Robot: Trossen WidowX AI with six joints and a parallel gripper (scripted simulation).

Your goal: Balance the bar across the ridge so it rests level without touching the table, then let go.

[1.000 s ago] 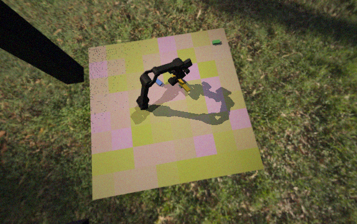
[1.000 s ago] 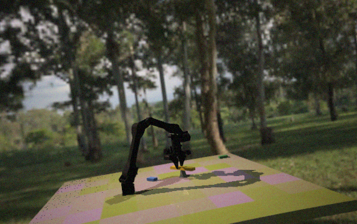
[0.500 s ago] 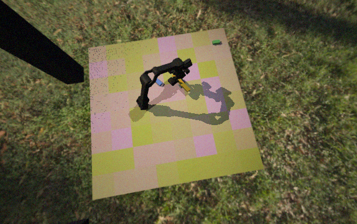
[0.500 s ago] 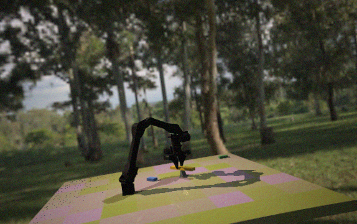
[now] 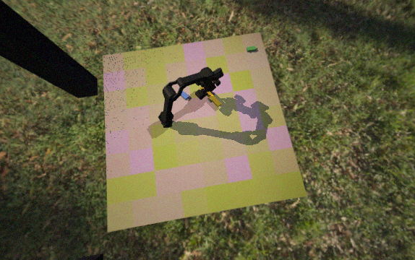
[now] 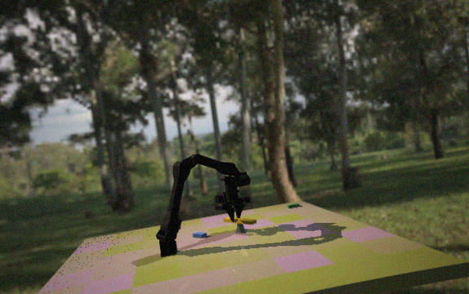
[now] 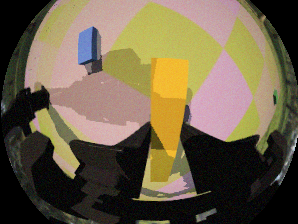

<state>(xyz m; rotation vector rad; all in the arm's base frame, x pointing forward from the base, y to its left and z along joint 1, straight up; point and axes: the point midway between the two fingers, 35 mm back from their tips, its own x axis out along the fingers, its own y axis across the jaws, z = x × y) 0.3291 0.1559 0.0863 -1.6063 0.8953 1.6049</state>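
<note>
Now: gripper tip 10 mm short of the yellow bar and 20 mm to the left of it. Round my gripper tip: small blue block 180 mm behind, 40 mm to the left, 40 mm below; then small green block 410 mm ahead, 340 mm to the left, 40 mm below.
</note>
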